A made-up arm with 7 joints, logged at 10 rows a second.
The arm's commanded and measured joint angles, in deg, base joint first. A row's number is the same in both.
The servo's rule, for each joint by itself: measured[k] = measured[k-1] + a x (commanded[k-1-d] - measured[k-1]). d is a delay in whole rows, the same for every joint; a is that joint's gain. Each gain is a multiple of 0.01, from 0.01 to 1. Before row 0 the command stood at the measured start. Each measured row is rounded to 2 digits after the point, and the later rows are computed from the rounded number. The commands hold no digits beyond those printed.
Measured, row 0: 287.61 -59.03 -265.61 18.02 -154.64 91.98 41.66
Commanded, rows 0 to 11: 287.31 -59.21 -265.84 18.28 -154.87 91.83 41.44; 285.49 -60.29 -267.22 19.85 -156.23 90.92 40.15; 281.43 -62.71 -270.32 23.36 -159.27 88.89 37.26; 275.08 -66.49 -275.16 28.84 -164.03 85.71 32.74; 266.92 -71.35 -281.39 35.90 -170.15 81.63 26.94; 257.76 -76.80 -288.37 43.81 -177.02 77.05 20.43; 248.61 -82.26 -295.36 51.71 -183.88 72.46 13.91; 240.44 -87.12 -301.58 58.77 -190.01 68.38 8.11; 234.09 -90.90 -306.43 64.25 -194.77 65.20 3.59; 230.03 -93.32 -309.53 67.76 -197.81 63.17 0.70; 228.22 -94.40 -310.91 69.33 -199.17 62.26 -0.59; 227.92 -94.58 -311.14 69.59 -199.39 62.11 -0.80
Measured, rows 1 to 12: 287.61 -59.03 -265.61 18.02 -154.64 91.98 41.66; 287.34 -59.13 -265.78 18.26 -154.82 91.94 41.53; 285.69 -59.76 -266.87 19.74 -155.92 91.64 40.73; 281.90 -61.35 -269.49 23.11 -158.53 90.84 38.72; 275.83 -64.13 -273.80 28.44 -162.82 89.35 35.25; 267.90 -68.03 -279.57 35.38 -168.54 87.11 30.43; 258.88 -72.77 -286.26 43.22 -175.15 84.19 24.63; 249.74 -77.89 -293.18 51.12 -181.96 80.79 18.41; 241.46 -82.87 -299.56 58.23 -188.24 77.19 12.44; 234.90 -87.21 -304.78 63.83 -193.33 73.71 7.31; 230.57 -90.51 -308.39 67.48 -196.82 70.65 3.48; 228.48 -92.61 -310.31 69.20 -198.65 68.22 1.12
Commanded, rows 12 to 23: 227.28 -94.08 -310.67 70.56 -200.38 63.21 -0.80; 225.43 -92.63 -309.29 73.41 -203.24 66.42 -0.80; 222.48 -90.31 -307.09 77.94 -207.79 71.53 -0.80; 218.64 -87.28 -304.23 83.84 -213.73 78.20 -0.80; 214.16 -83.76 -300.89 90.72 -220.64 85.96 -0.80; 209.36 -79.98 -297.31 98.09 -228.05 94.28 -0.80; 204.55 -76.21 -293.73 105.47 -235.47 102.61 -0.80; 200.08 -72.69 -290.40 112.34 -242.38 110.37 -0.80; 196.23 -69.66 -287.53 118.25 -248.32 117.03 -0.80; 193.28 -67.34 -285.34 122.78 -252.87 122.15 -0.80; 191.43 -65.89 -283.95 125.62 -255.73 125.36 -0.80; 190.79 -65.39 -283.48 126.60 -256.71 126.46 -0.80
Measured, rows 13 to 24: 227.98 -93.67 -310.94 69.56 -199.23 66.45 0.01; 227.36 -93.89 -310.73 70.49 -200.13 65.51 -0.46; 225.64 -93.21 -309.64 73.21 -202.56 65.77 -0.66; 222.83 -91.64 -307.70 77.61 -206.64 67.44 -0.74; 219.10 -89.29 -305.06 83.40 -212.17 70.56 -0.77; 214.70 -86.30 -301.89 90.21 -218.78 75.03 -0.79; 209.95 -82.89 -298.41 97.54 -226.01 80.61 -0.80; 205.14 -79.28 -294.85 104.91 -233.39 86.99 -0.80; 200.64 -75.72 -291.47 111.82 -240.40 93.77 -0.80; 196.72 -72.45 -288.48 117.80 -246.58 100.52 -0.80; 193.66 -69.69 -286.09 122.43 -251.49 106.79 -0.80; 191.68 -67.64 -284.46 125.40 -254.80 112.18 -0.80
